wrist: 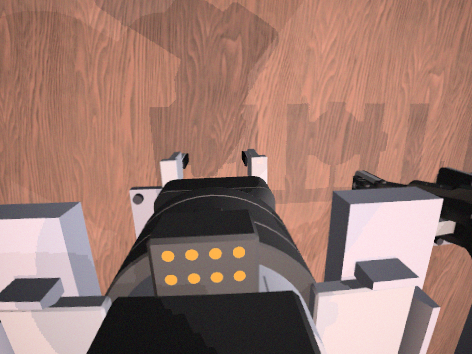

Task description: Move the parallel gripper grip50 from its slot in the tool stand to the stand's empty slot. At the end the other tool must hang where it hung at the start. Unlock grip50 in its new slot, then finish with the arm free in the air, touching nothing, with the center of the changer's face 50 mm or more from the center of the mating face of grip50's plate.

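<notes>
The parallel gripper grip50 hangs in its slot between two white uprights of the tool stand. Its two pale fingers stand apart with nothing between them, so it is open. Its body is black, with a dark block of gold contacts facing the camera. Pale flat wings show at both sides, beside the uprights. The black changer at the bottom covers the round mating plate; whether the two touch or are locked is hidden. The other tool, the dark adaptive gripper, shows partly at the right edge.
The left upright of the slot stands close beside grip50, and the right one stands between the two tools. Behind grip50's body is a pale panel with a dark hole. Shadows of the arm and stand fall on the wooden table top.
</notes>
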